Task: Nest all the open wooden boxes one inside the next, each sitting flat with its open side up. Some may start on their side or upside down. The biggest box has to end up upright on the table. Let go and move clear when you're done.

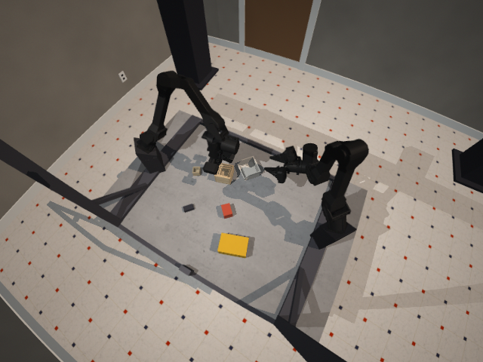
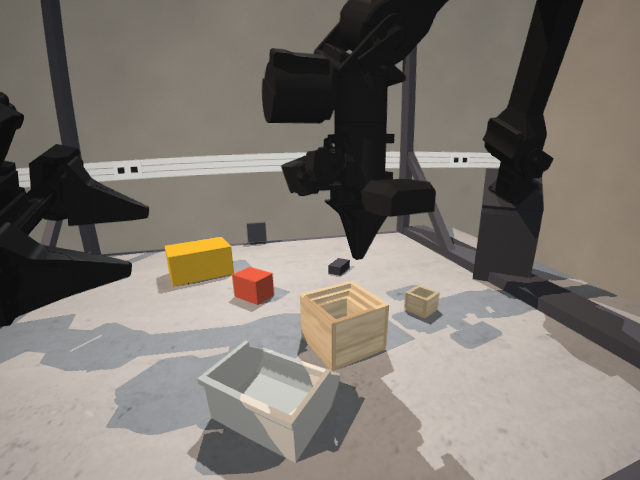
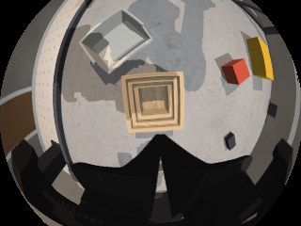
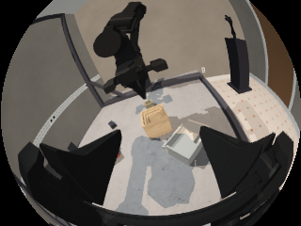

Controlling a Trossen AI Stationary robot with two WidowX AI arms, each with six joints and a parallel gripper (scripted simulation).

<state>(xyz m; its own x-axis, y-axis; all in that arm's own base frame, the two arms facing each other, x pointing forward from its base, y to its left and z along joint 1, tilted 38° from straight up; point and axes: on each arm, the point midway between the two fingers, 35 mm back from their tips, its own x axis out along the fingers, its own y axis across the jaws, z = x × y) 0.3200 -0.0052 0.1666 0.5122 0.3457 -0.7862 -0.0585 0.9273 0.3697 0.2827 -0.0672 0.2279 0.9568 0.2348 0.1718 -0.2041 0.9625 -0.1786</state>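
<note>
Right now the small wooden box is 30 mm behind my left hand, 120 mm to the left of it and 140 mm below it. From my left hand the other things lie so: red cube 160 mm behind, 120 mm to the right, 130 mm below; then small dark block 230 mm behind, 60 mm to the left, 140 mm below; then white bin 90 mm ahead, 120 mm to the right, 120 mm below.
</note>
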